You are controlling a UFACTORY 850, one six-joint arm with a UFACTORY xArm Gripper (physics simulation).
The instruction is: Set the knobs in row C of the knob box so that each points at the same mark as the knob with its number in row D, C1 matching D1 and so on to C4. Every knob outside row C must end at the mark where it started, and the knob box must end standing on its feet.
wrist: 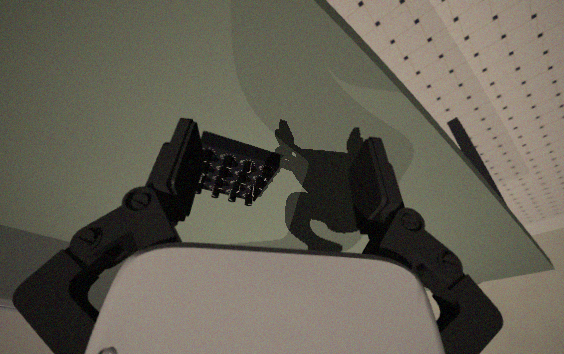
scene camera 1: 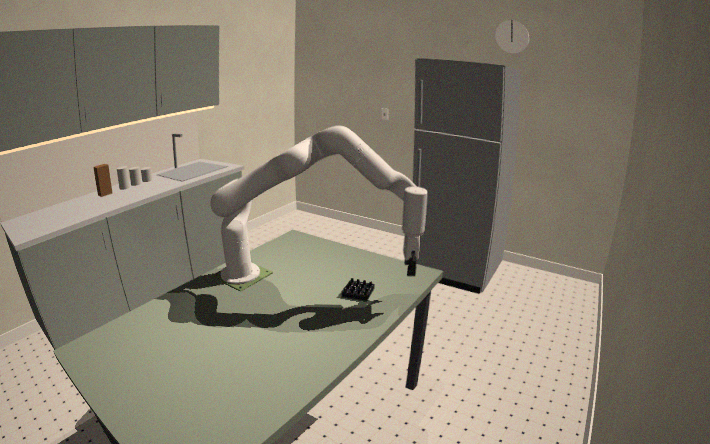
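The knob box [scene camera 1: 357, 289] [wrist: 240, 167] is a small black block with rows of black knobs on its top. It stands upright on the green table in the scene view. In the wrist view it shows beyond the left finger, which hides part of its left side. The row letters, the marks and the directions of the knobs are too small and dark to tell. My gripper [scene camera 1: 411, 270] [wrist: 280, 146] is open and empty. It hangs above the table's far right part, to the right of the knob box and apart from it.
The green table [scene camera 1: 209, 376] [wrist: 100, 65] carries the arm's base [scene camera 1: 239, 274] at the left of the knob box. The arm's shadow lies beside the box. The table's edge runs close to the gripper. A dark fridge [scene camera 1: 458, 209] stands behind, and a counter [scene camera 1: 68, 219] stands at the left.
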